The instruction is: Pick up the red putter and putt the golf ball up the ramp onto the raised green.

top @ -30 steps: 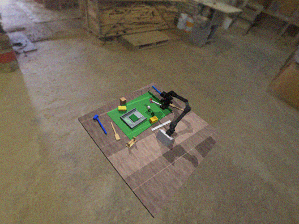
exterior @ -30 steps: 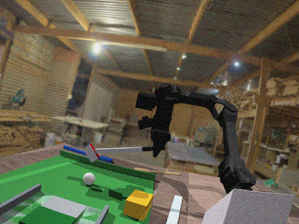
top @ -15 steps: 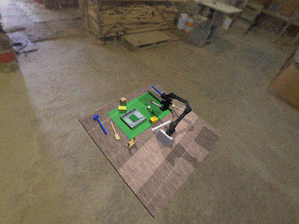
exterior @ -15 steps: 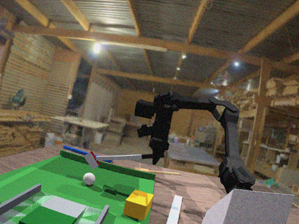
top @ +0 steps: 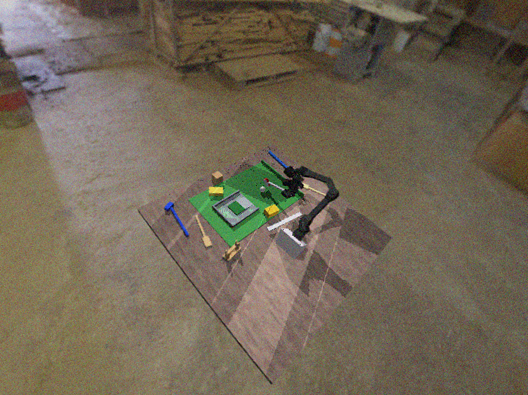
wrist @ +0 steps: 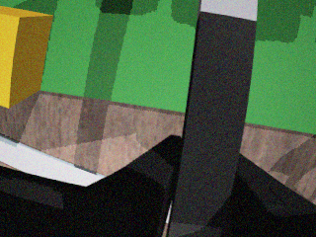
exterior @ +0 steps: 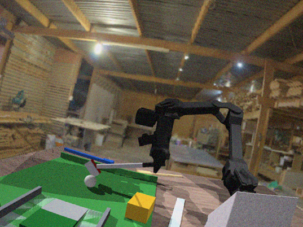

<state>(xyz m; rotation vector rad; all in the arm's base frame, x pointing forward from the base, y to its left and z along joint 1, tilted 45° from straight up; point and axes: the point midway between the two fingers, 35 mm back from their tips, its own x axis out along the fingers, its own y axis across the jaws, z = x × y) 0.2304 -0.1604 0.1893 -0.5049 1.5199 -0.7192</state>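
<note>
The red putter lies 12 cm ahead of my gripper tip and 1 cm to the right of it. Also, from my gripper tip: white golf ball: 22 cm ahead, 7 cm below, 3 cm to the left; green mat: 24 cm ahead, 16 cm to the left, 9 cm below; white bar: 13 cm to the left, 9 cm below, 8 cm behind.
</note>
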